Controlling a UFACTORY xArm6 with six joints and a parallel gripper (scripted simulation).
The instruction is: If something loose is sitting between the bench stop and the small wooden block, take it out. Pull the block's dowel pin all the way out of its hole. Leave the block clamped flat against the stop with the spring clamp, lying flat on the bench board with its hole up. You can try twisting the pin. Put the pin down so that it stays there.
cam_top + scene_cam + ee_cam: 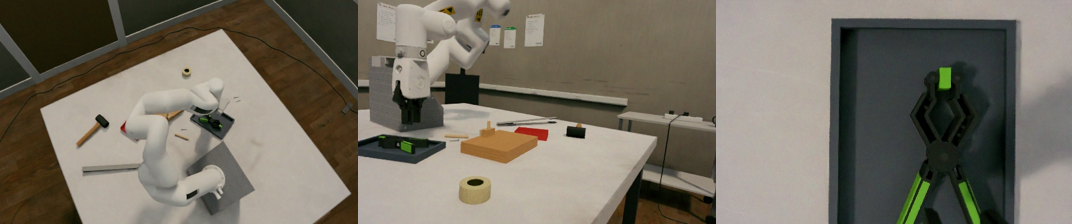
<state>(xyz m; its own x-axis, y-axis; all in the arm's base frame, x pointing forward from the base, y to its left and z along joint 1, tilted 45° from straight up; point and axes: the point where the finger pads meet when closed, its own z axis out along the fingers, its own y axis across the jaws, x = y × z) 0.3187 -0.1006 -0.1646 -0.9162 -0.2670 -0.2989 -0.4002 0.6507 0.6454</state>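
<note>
Right now my hand is 9 cm above the dark tray, 3 cm to the left of it and 3 cm past it. From my hand the other things lie so: dowel pin 19 cm to the left, 11 cm ahead, 4 cm below; loose dowel 18 cm to the left, 9 cm below, 3 cm behind; small wooden block 19 cm to the left, 11 cm ahead, 6 cm below.
</note>
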